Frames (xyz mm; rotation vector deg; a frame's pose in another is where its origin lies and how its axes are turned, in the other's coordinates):
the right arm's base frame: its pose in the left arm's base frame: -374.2 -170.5 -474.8 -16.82 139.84 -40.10
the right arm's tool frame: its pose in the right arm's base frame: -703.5 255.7 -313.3 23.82 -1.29 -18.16
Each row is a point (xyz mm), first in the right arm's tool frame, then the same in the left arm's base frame.
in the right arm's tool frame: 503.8 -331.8 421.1
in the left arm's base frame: -113.9 -304.8 -57.1
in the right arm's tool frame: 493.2 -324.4 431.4
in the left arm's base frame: -99.6 -302.4 -65.0
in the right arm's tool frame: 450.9 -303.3 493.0
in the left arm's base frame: -29.2 -310.4 -96.8
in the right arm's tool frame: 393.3 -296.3 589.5
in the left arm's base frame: 75.7 -339.8 -125.5
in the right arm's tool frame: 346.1 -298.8 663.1
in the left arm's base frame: 158.6 -363.8 -139.7
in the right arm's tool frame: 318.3 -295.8 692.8
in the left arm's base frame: 198.6 -366.7 -146.8
